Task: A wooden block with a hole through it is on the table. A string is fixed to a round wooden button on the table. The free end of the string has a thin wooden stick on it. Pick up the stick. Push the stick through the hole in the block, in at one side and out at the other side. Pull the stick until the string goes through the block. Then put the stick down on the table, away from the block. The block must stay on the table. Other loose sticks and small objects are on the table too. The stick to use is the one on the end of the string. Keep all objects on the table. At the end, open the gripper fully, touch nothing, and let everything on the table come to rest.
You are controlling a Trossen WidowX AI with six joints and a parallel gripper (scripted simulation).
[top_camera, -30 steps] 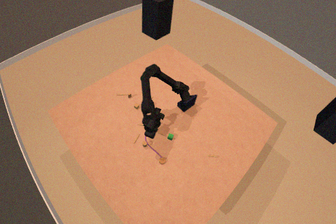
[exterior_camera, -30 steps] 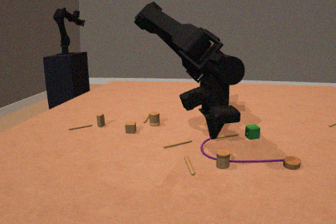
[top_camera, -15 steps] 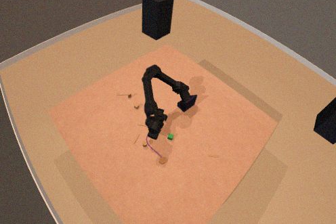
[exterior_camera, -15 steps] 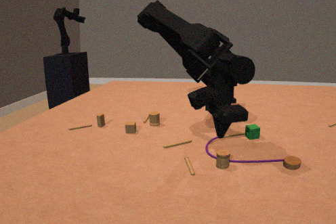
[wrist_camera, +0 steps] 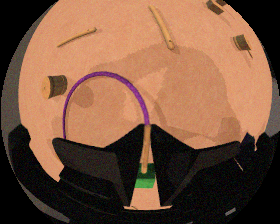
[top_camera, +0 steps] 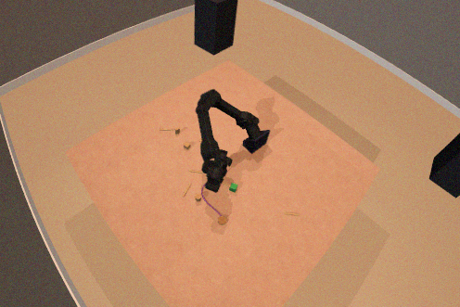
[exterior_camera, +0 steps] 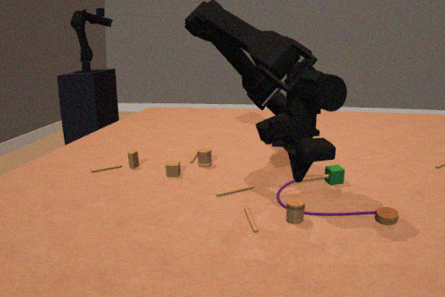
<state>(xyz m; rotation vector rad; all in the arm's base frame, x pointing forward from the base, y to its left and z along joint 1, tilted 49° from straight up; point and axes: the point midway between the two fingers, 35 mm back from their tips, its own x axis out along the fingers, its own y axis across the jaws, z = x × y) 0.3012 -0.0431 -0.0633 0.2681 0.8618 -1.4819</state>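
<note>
The green block lies 3 cm behind my gripper tip and 8 cm to the left of it. The rest, counted from my gripper tip: round wooden button (13 cm ahead, 15 cm to the left, 1 cm below); wooden cylinder (13 cm ahead, 1 cm to the right); wooden cube (4 cm behind, 26 cm to the right).
</note>
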